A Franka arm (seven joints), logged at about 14 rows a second.
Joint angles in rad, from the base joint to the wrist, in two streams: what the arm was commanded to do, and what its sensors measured. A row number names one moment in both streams.
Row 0, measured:
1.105, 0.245, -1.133, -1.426, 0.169, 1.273, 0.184
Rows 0 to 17, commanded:
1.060, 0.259, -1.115, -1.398, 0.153, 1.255, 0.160
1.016, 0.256, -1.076, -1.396, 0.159, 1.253, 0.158
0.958, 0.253, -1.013, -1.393, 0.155, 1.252, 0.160
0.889, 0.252, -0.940, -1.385, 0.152, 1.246, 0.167
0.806, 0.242, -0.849, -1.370, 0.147, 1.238, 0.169
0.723, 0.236, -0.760, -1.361, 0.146, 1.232, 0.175
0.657, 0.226, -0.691, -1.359, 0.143, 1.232, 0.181
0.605, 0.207, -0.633, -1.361, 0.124, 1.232, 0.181
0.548, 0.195, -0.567, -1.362, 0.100, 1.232, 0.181
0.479, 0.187, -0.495, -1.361, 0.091, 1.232, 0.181
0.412, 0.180, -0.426, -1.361, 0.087, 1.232, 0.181
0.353, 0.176, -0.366, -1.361, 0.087, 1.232, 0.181
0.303, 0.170, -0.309, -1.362, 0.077, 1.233, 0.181
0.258, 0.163, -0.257, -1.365, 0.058, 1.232, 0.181
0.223, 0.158, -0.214, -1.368, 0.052, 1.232, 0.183
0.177, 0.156, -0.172, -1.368, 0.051, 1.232, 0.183
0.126, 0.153, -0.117, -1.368, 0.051, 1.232, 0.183
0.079, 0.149, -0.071, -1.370, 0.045, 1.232, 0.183
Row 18, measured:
0.163, 0.168, -0.161, -1.370, 0.073, 1.247, 0.184
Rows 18 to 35, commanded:
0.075, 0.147, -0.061, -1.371, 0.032, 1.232, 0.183
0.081, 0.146, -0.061, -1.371, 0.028, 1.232, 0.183
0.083, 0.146, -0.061, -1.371, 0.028, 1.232, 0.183
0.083, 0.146, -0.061, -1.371, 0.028, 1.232, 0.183
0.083, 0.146, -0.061, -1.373, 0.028, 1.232, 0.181
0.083, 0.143, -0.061, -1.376, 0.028, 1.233, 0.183
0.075, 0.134, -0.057, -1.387, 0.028, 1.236, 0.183
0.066, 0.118, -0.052, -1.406, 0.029, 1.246, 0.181
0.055, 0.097, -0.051, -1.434, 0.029, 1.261, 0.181
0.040, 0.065, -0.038, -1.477, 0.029, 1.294, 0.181
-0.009, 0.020, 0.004, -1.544, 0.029, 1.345, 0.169
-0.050, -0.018, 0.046, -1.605, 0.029, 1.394, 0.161
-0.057, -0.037, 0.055, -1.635, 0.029, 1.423, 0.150
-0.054, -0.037, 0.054, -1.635, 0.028, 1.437, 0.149
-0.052, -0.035, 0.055, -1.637, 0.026, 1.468, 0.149
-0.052, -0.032, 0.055, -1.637, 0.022, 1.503, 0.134
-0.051, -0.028, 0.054, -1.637, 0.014, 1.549, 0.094
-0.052, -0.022, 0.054, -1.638, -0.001, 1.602, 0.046
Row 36, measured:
-0.041, -0.007, 0.044, -1.608, 0.034, 1.517, 0.129
